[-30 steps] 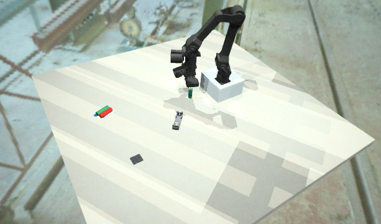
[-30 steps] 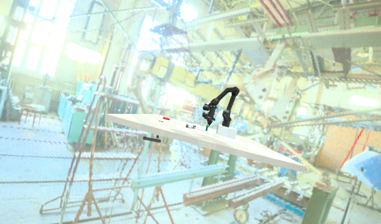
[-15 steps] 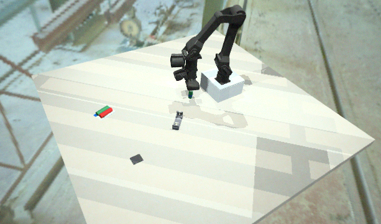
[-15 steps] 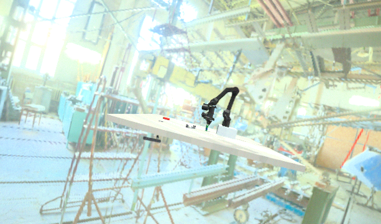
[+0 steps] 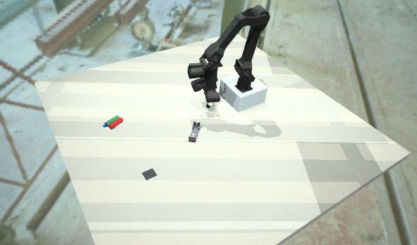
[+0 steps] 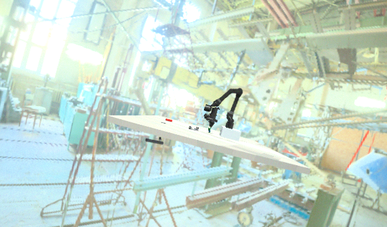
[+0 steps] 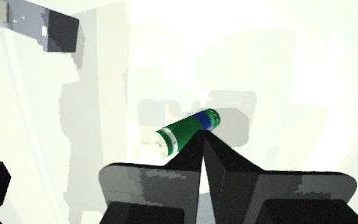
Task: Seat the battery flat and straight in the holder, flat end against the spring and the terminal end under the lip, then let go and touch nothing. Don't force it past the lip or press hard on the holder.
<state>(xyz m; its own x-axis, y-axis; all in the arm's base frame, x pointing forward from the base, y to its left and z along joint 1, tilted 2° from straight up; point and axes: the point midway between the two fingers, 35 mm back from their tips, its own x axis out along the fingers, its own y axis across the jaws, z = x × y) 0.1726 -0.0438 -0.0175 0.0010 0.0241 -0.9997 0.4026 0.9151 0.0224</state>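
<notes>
Now: gripper tip 1 cm to the right of the green battery and 1 cm above it. The rest, counted from my gripper tip: dark square: 42 cm ahead, 21 cm to the left, 4 cm below; then white card: 43 cm ahead, 13 cm to the right, 3 cm below.
</notes>
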